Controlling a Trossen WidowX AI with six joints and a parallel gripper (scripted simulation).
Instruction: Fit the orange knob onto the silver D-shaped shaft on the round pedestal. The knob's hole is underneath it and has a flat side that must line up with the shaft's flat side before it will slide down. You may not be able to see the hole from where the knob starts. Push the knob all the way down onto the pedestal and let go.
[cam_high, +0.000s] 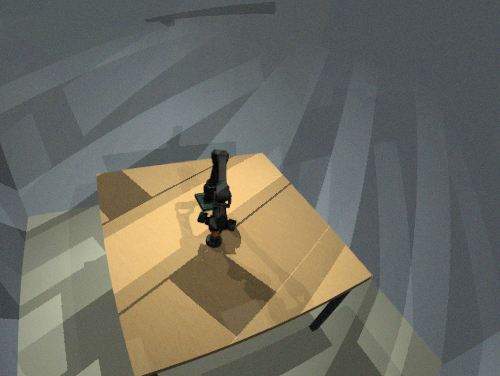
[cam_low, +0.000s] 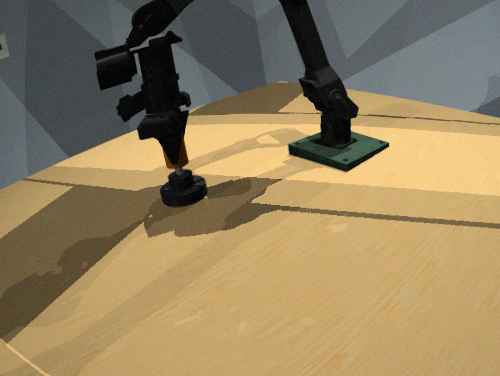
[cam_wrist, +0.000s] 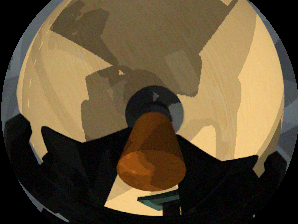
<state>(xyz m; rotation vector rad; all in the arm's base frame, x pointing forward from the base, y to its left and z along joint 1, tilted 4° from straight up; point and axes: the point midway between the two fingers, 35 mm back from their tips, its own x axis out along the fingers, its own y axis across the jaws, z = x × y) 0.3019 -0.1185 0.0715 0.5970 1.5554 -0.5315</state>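
The orange knob is 3 cm above my gripper tip. Round my gripper tip: round pedestal: 4 cm below.
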